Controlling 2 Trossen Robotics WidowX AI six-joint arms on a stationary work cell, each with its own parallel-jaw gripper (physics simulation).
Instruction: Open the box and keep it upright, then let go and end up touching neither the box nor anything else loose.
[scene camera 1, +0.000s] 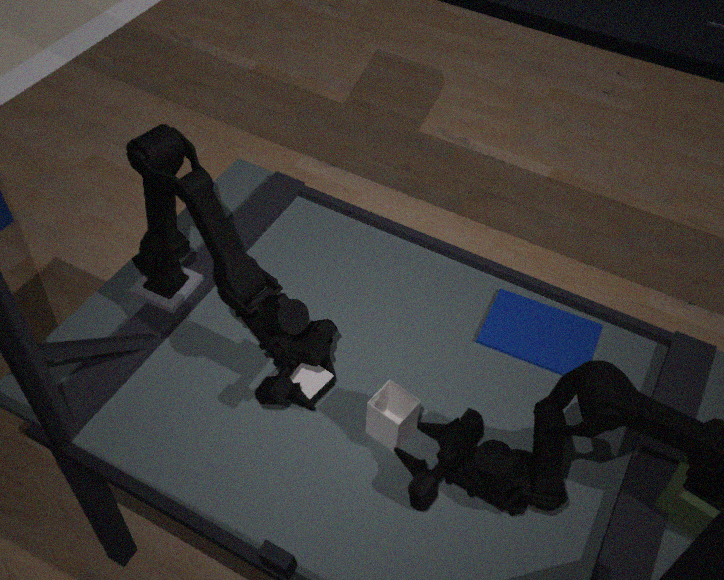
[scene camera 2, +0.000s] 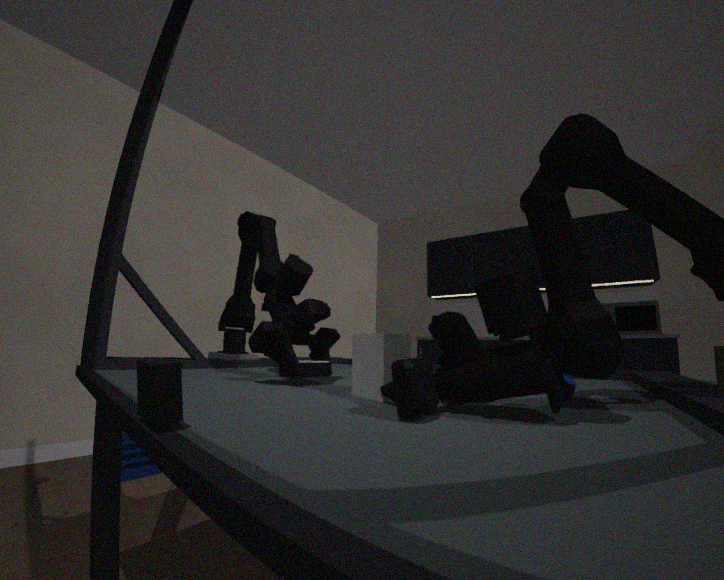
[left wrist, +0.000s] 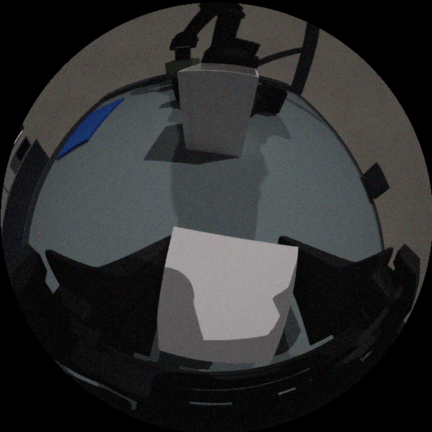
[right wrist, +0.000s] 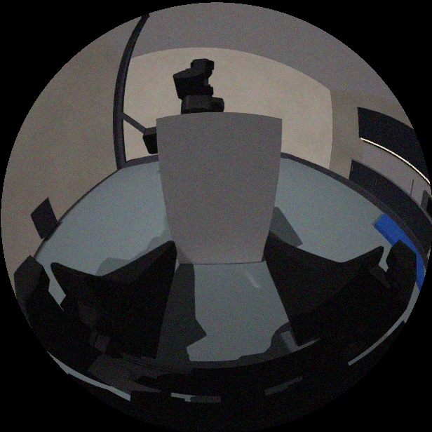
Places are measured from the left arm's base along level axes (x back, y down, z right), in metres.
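Pixels of known places: left gripper, fingertip midpoint: (scene camera 1: 324, 395) (scene camera 2: 316, 375); right gripper, fingertip midpoint: (scene camera 1: 405, 436); left arm's base, origin of the base link: (scene camera 1: 166, 282) (scene camera 2: 233, 353); right arm's base, origin of the base link: (scene camera 1: 711, 485).
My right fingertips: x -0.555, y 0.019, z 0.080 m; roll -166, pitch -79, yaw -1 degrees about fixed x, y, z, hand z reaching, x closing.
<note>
For each thing: its top centre in the pictures, then the offset to it from my right fingertips. Level surfaces: height alone.
- open white box, middle of its top: (scene camera 2: 381, 334) (scene camera 1: 394, 401) dx +0.030, dy -0.080, dz -0.006 m
- white square lid, middle of its top: (scene camera 1: 307, 376) (scene camera 2: 304, 359) dx +0.199, dy -0.030, dz -0.011 m
- flat blue panel, middle of its top: (scene camera 1: 540, 332) dx -0.135, dy +0.007, dz -0.337 m
- table, its level: dy +0.015 m
- small dark block, middle of its top: (scene camera 2: 161, 359) (scene camera 1: 276, 552) dx +0.081, dy -0.042, dz +0.286 m
The open white box (scene camera 1: 392, 419) (scene camera 2: 368, 367) (left wrist: 217, 112) (right wrist: 220, 185) stands upright on the table, its open top facing up. My right gripper (scene camera 1: 407, 438) (right wrist: 220, 245) is shut on the box, low on its sides, from the right in scene camera 1. The white square lid (scene camera 1: 313, 380) (scene camera 2: 316, 361) (left wrist: 235, 290) is off the box, a little way to its left. My left gripper (scene camera 1: 322, 393) (left wrist: 229, 242) is shut on the lid and holds it nearly level, very low over the table. Whether the lid's underside touches the table is hidden.
A flat blue panel (scene camera 1: 537, 331) (left wrist: 90, 127) (right wrist: 397, 235) lies on the table (scene camera 1: 362, 253) beyond the box in scene camera 1. A small dark block (scene camera 1: 277, 557) (scene camera 2: 159, 392) is at the table's near edge. A dark frame post (scene camera 1: 54, 416) stands at the left.
</note>
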